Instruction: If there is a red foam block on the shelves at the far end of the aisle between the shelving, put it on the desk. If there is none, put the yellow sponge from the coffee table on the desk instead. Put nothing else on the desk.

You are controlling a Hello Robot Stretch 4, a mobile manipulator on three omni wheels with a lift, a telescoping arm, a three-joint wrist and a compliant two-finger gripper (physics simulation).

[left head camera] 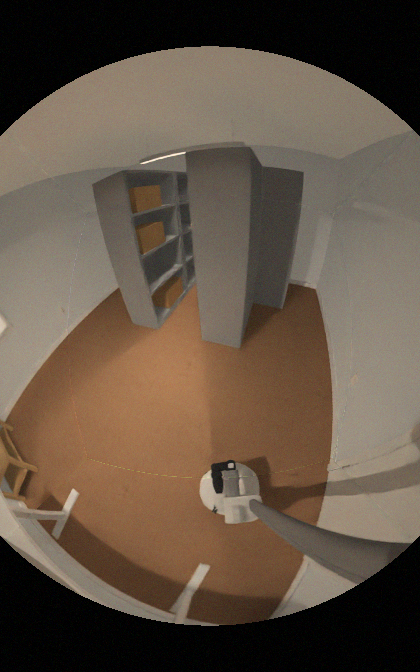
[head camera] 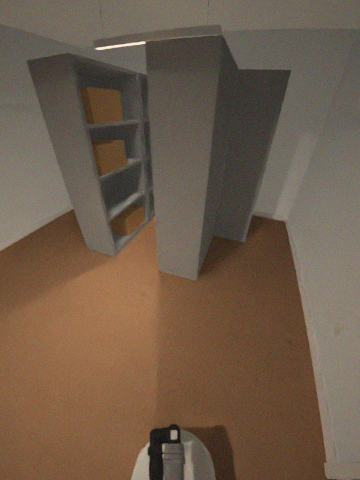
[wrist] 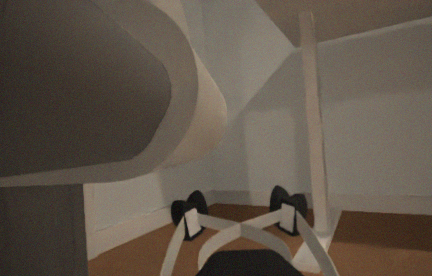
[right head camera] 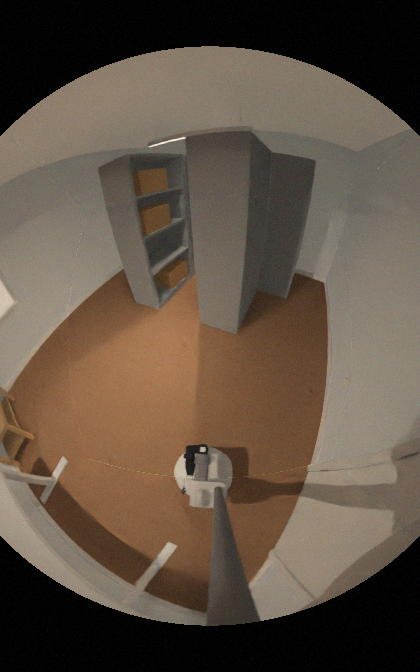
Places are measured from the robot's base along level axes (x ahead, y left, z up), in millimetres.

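Pixels of known places: gripper, fingertip midpoint: (wrist: 237,203).
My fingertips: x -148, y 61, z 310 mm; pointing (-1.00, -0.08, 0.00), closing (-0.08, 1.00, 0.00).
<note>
Behind a point stands the place of what it marks.
A grey shelving unit (head camera: 57,150) {x 1959, y 1113, z 1204 mm} (left head camera: 117,250) (right head camera: 122,235) stands on the left, and a second grey unit (head camera: 182,150) {x 1486, y -66, z 1282 mm} (left head camera: 220,240) (right head camera: 220,225) stands end-on to its right. The aisle between them is mostly hidden by the second unit, and so are the shelves at its far end. No red foam block shows. The desk (left head camera: 190,592) (right head camera: 155,565) (wrist: 315,125) {x -992, y 333, z 422 mm} shows by its white legs. Part of the wooden coffee table (left head camera: 22,465) (right head camera: 20,432) shows at the left edge; the yellow sponge does not show. My gripper (wrist: 237,203) {x -148, y 61, z 311 mm} is open and empty, above the floor.
Orange-brown boxes (head camera: 102,106) {x 2085, y 645, z 1552 mm} (left head camera: 146,198) (right head camera: 151,181) stand on the left unit's shelves. A darker grey unit (head camera: 252,150) {x 2178, y -862, z 1183 mm} (left head camera: 280,235) (right head camera: 290,225) stands behind the second one. A wall (head camera: 330,250) {x 1202, y -1382, z 581 mm} (left head camera: 375,310) (right head camera: 375,300) runs along the right side.
</note>
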